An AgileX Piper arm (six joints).
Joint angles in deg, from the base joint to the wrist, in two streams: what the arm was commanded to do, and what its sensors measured. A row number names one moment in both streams.
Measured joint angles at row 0: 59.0 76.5 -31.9 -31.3 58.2 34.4
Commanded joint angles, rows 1 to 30: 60.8 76.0 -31.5 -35.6 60.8 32.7; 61.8 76.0 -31.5 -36.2 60.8 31.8; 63.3 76.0 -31.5 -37.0 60.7 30.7; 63.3 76.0 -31.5 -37.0 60.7 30.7; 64.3 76.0 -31.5 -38.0 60.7 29.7; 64.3 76.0 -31.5 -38.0 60.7 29.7; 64.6 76.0 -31.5 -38.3 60.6 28.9; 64.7 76.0 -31.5 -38.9 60.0 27.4; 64.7 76.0 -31.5 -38.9 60.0 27.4; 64.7 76.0 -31.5 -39.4 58.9 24.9; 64.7 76.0 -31.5 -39.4 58.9 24.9; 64.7 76.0 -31.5 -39.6 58.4 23.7; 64.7 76.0 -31.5 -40.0 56.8 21.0; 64.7 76.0 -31.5 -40.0 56.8 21.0; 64.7 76.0 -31.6 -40.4 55.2 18.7; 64.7 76.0 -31.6 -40.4 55.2 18.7; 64.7 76.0 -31.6 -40.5 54.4 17.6; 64.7 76.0 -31.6 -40.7 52.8 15.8; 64.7 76.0 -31.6 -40.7 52.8 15.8; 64.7 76.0 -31.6 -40.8 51.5 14.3; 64.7 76.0 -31.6 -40.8 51.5 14.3; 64.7 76.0 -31.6 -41.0 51.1 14.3; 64.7 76.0 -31.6 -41.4 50.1 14.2; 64.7 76.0 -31.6 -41.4 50.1 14.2; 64.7 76.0 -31.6 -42.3 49.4 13.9; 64.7 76.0 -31.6 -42.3 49.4 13.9; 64.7 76.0 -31.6 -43.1 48.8 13.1; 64.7 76.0 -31.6 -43.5 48.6 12.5; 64.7 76.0 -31.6 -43.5 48.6 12.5; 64.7 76.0 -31.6 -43.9 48.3 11.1
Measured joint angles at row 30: 64.4 76.5 -31.8 -39.5 48.2 13.4
